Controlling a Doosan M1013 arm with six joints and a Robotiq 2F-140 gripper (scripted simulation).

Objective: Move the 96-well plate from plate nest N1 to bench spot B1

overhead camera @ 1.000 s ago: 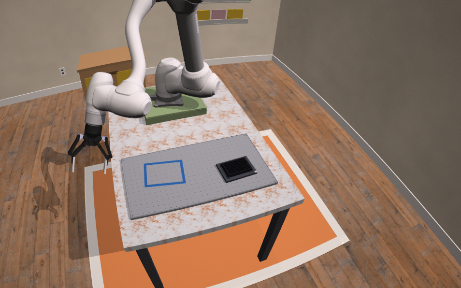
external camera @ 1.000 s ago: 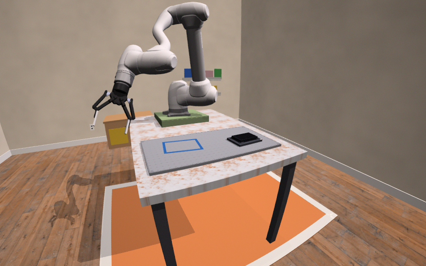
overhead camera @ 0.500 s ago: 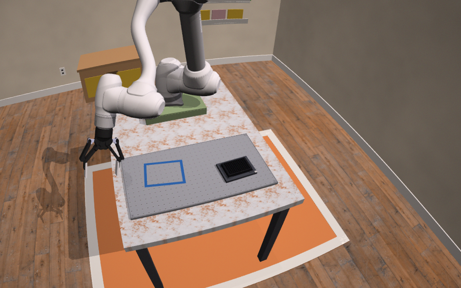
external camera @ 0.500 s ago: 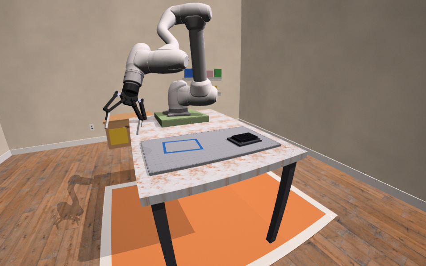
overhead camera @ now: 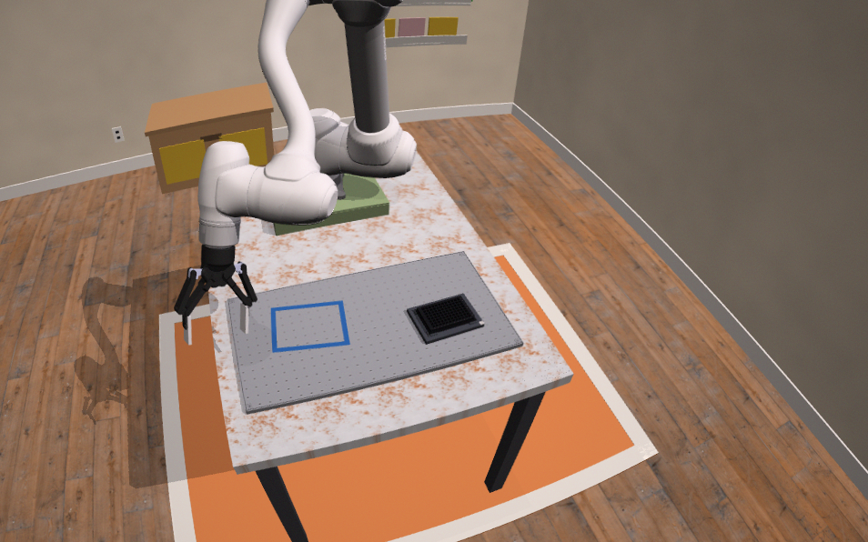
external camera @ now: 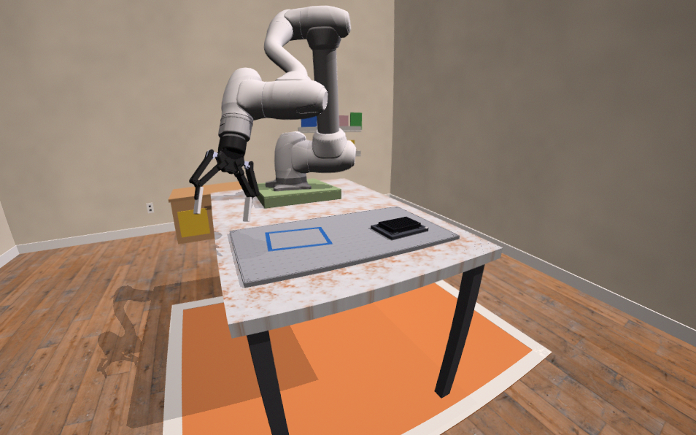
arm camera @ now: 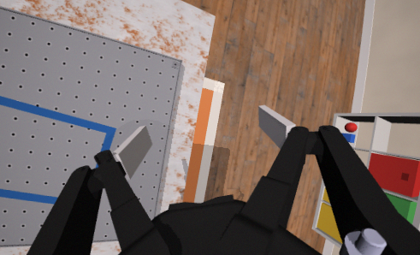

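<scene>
Now: the black 96-well plate 550 mm to the left of my hand, 120 mm below it and 120 mm behind it. From my hand the other things lie so: dark plate nest: 550 mm to the left, 130 mm below, 120 mm behind.
</scene>
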